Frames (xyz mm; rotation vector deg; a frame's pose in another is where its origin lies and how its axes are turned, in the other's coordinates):
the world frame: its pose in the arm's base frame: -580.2 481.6 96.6 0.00 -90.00 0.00
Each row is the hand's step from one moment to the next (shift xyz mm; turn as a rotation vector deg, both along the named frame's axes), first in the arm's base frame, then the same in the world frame.
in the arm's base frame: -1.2 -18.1 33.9 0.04 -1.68 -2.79
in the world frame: 33.9 -18.1 1.2 -2.79 -1.68 -0.04
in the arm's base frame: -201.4 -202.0 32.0 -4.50 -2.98 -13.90
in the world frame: 32.0 -202.0 201.4 -13.90 -2.98 4.50
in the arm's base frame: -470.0 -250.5 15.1 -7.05 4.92 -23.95
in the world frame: 15.1 -250.5 470.0 -23.95 4.92 7.05
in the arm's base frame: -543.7 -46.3 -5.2 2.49 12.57 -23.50
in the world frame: -5.2 -46.3 543.7 -23.50 12.57 -2.49
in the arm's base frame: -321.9 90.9 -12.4 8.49 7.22 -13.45
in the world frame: -12.4 90.9 321.9 -13.45 7.22 -8.49
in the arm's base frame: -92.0 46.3 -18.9 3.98 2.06 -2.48
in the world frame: -18.9 46.3 92.0 -2.48 2.06 -3.98
